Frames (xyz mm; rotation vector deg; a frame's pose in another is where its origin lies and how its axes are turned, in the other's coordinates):
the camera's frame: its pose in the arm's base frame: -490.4 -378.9 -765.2 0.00 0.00 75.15
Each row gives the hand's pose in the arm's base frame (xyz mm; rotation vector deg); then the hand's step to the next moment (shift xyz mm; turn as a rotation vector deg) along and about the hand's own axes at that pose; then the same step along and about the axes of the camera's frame.
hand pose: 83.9 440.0 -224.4 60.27 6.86 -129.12
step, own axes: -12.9 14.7 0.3 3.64 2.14 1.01
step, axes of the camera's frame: -1.2 -15.4 12.1 -4.06 0.10 -1.54
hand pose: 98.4 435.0 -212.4 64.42 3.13 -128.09
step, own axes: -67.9 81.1 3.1 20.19 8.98 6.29
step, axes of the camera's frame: -11.5 -77.8 70.8 -21.00 3.12 -8.78
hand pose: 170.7 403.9 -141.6 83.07 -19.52 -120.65
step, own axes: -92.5 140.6 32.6 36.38 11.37 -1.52
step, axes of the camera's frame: -53.3 -51.7 154.5 -30.15 -3.06 -23.17
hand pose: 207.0 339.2 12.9 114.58 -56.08 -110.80
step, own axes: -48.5 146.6 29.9 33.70 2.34 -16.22
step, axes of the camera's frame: -91.1 50.2 118.0 -21.94 -18.44 -24.14
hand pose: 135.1 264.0 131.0 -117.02 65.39 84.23
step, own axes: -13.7 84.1 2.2 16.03 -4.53 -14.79
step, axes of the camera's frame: -59.8 55.6 24.3 -9.70 -17.60 -9.62
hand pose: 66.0 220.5 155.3 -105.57 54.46 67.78
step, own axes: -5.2 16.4 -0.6 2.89 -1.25 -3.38
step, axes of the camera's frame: -10.7 13.3 2.0 -1.99 -3.91 -1.44
